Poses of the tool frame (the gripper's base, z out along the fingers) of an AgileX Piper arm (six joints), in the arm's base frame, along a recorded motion.
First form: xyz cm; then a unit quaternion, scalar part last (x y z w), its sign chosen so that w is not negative.
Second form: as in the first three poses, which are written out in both.
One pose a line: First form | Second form
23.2 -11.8 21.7 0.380 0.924 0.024 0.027 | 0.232 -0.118 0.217 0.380 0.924 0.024 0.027
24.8 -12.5 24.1 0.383 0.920 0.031 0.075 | 0.248 -0.125 0.241 0.383 0.920 0.031 0.075
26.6 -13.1 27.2 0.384 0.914 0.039 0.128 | 0.266 -0.131 0.272 0.384 0.914 0.039 0.128
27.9 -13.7 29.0 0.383 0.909 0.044 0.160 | 0.279 -0.137 0.290 0.383 0.909 0.044 0.160
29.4 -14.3 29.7 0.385 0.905 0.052 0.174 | 0.294 -0.143 0.297 0.385 0.905 0.052 0.174
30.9 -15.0 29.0 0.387 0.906 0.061 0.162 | 0.309 -0.150 0.290 0.387 0.906 0.061 0.162
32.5 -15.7 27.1 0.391 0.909 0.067 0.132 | 0.325 -0.157 0.271 0.391 0.909 0.067 0.132
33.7 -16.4 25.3 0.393 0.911 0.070 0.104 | 0.337 -0.164 0.253 0.393 0.911 0.070 0.104
